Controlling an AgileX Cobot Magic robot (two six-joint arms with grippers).
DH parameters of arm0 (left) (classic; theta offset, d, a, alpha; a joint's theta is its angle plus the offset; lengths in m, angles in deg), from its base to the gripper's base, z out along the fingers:
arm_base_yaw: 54.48 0.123 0 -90
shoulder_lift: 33.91 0 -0.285 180
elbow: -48.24 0 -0.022 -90
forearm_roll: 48.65 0.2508 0 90
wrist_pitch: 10.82 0 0.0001 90
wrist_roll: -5.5 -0.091 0 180
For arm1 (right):
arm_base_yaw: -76.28 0.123 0 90
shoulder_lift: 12.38 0 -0.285 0
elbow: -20.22 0 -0.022 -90
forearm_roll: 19 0.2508 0 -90
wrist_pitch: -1.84 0 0.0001 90
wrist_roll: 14.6 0.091 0 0
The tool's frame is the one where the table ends.
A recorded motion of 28 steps. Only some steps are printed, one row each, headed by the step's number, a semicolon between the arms.
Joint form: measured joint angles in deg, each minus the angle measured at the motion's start. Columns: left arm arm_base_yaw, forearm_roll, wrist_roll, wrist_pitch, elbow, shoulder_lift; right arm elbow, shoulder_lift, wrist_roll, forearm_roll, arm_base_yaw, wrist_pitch.
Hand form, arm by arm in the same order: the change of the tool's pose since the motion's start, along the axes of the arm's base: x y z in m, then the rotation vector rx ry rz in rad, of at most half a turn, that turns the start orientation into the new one. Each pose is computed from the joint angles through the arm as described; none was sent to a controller.
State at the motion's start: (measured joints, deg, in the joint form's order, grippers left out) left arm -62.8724 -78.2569 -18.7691 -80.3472 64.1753 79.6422; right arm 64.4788 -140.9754 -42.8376 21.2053 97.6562 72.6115
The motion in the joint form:
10: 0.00 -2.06 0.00 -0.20 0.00 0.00; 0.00 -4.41 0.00 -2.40 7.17 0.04
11: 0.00 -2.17 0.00 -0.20 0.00 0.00; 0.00 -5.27 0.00 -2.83 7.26 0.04
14: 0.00 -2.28 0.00 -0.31 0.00 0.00; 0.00 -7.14 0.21 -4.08 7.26 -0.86
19: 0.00 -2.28 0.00 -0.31 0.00 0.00; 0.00 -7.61 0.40 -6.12 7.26 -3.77
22: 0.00 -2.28 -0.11 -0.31 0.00 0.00; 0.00 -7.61 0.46 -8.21 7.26 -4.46
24: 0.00 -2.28 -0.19 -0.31 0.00 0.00; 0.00 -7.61 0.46 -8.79 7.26 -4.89
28: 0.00 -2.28 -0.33 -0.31 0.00 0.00; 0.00 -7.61 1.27 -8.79 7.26 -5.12
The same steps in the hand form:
10: -0.0005 -0.0027 0.0015 -0.0350 0.0082 0.0030; -0.0165 0.0539 -0.0384 -0.0707 0.0526 0.1230
11: -0.0005 -0.0028 0.0016 -0.0369 0.0085 0.0033; -0.0145 0.0552 -0.0459 -0.0839 0.0630 0.1244
14: -0.0007 -0.0029 0.0016 -0.0387 0.0104 0.0025; -0.0081 0.0567 -0.0624 -0.1116 0.0748 0.1120
19: -0.0007 -0.0029 0.0016 -0.0387 0.0104 0.0025; -0.0017 0.0563 -0.0669 -0.1287 0.0328 0.0782
22: -0.0007 -0.0029 0.0016 -0.0384 0.0094 0.0009; 0.0005 0.0543 -0.0682 -0.1569 0.0085 0.0700
24: -0.0007 -0.0029 0.0016 -0.0382 0.0087 -0.0003; 0.0014 0.0539 -0.0684 -0.1631 -0.0015 0.0655
28: -0.0007 -0.0029 0.0016 -0.0378 0.0075 -0.0023; 0.0018 0.0539 -0.0683 -0.1598 0.0050 0.0527

